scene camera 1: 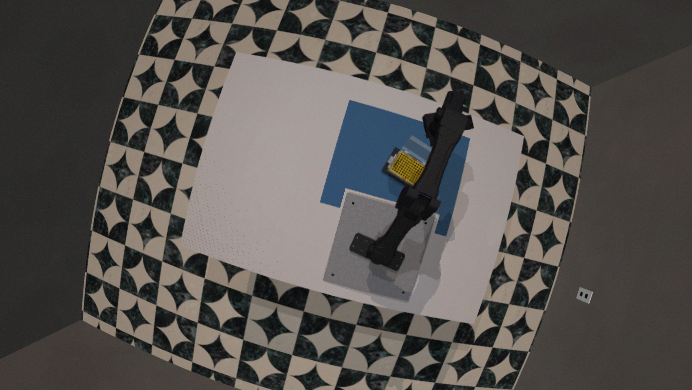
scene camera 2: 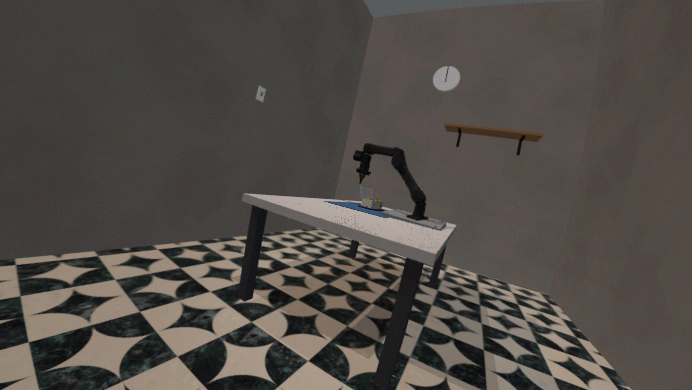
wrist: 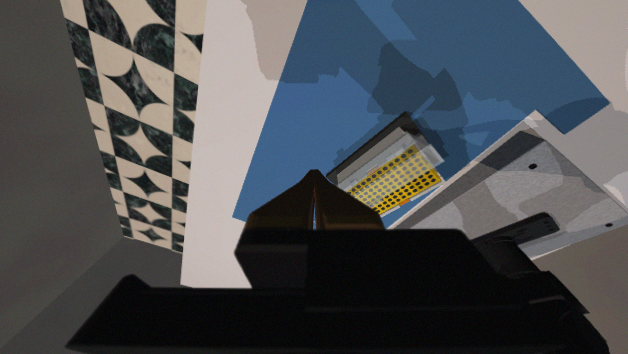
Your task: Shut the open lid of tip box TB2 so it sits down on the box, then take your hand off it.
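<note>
The tip box is a pale box with a yellow rack of tips, standing in a dark holder. Its label is too small to read. Its clear lid is open and stands upright at the box's back edge in the scene camera 2 view. My gripper points down and is shut, with nothing between the fingers. Its tips are a little above the lid's top edge, apart from it. In the scene camera 1 view the arm hides the fingers.
The holder rests on a blue mat on the white table. The grey base plate with the arm's foot lies beside the mat. The forearm passes above the box's side.
</note>
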